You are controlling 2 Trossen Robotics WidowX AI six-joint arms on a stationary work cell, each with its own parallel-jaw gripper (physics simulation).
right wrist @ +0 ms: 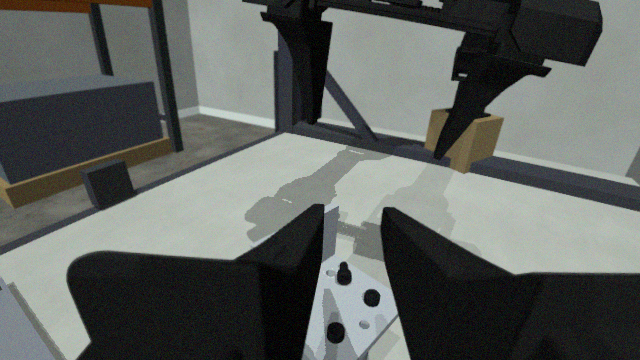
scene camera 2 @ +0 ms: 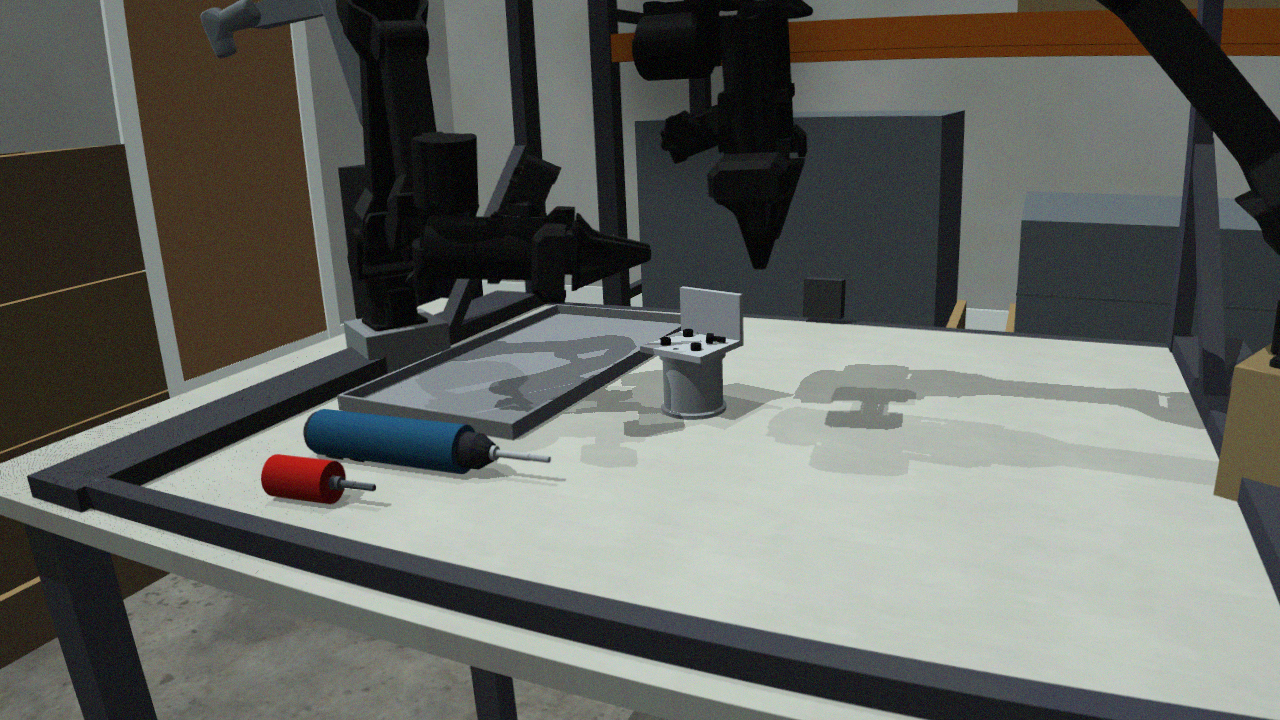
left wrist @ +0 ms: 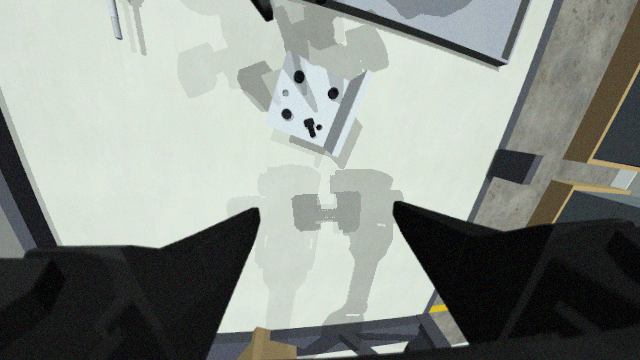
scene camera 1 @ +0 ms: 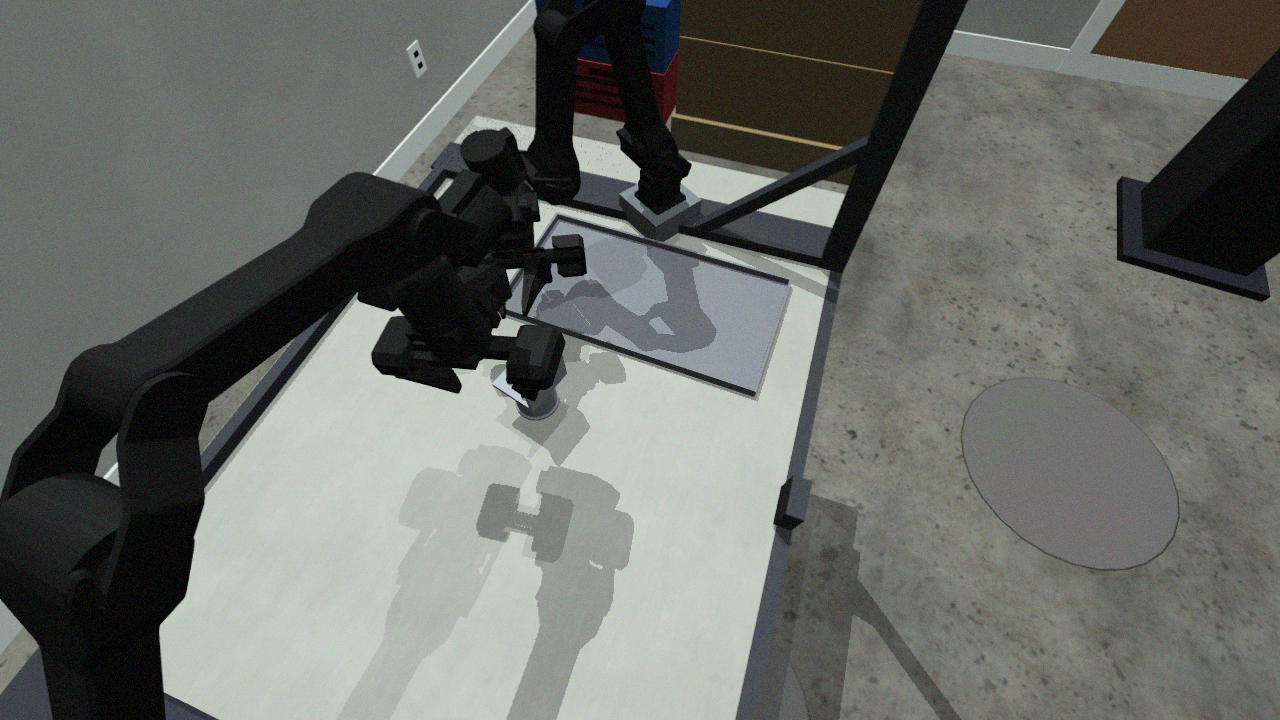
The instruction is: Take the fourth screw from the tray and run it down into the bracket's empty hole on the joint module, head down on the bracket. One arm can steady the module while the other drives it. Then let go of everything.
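Places are measured from the left arm's base along level axes (x ahead, y left, z up), in metres.
Pixels of known places: left gripper, fingertip midpoint: [right wrist: 371, 139] [scene camera 2: 767, 253] [left wrist: 326, 210] [scene camera 1: 496, 393]; right gripper, fingertip midpoint: [right wrist: 352, 216] [scene camera 2: 650, 252] [left wrist: 296, 8] [scene camera 1: 513, 316]; right arm's base, link origin: [scene camera 2: 394, 322] [scene camera 1: 660, 196].
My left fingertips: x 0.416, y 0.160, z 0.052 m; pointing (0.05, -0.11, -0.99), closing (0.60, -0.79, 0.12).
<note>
For each thing: its top centre in the pictures, then the offset to it from my left fingertips. "*": a spot on its surface instead.
- fourth screw, top centre: [right wrist: 344, 265] [scene camera 2: 715, 332] [left wrist: 311, 128] 0.039 m ahead, 0.029 m left, 0.076 m down
- empty hole, top centre: [left wrist: 318, 127] 0.045 m ahead, 0.022 m left, 0.092 m down
- grey tray, top centre: [scene camera 2: 538, 350] [scene camera 1: 645, 291] 0.295 m ahead, 0.072 m left, 0.136 m down
- blue driver, top centre: [scene camera 2: 419, 421] 0.105 m ahead, 0.302 m left, 0.111 m down
- short red driver, top centre: [scene camera 2: 320, 461] 0.094 m ahead, 0.393 m left, 0.118 m down
- bracket's upright plate, surface spot: [left wrist: 350, 112] [scene camera 2: 707, 291] * 0.066 m ahead, 0.014 m left, 0.043 m down
The grey joint module [scene camera 1: 537, 407] [scene camera 2: 693, 385] stands upright, its white bracket [scene camera 2: 662, 350] [left wrist: 310, 102] [right wrist: 350, 300] on top. Three black screw heads sit in the bracket. A fourth screw [scene camera 2: 714, 339] [left wrist: 310, 128] [right wrist: 344, 275] lies on its side on the bracket beside the empty hole [left wrist: 319, 127] [right wrist: 330, 273]. My left gripper [scene camera 2: 759, 266] [left wrist: 326, 210] [right wrist: 371, 139] is open and empty, high above the table. My right gripper [scene camera 2: 649, 253] [right wrist: 352, 216] is partly open and empty, above and to the tray side of the bracket. The grey tray [scene camera 1: 648, 359] [left wrist: 425, 33] lies beside the module.
A blue driver [scene camera 2: 389, 438] and a short red driver [scene camera 2: 302, 479] lie on the table in front of the tray in scene camera 2. The bracket's upright plate [scene camera 2: 711, 313] [left wrist: 350, 112] rises along one edge. A dark frame borders the table.
</note>
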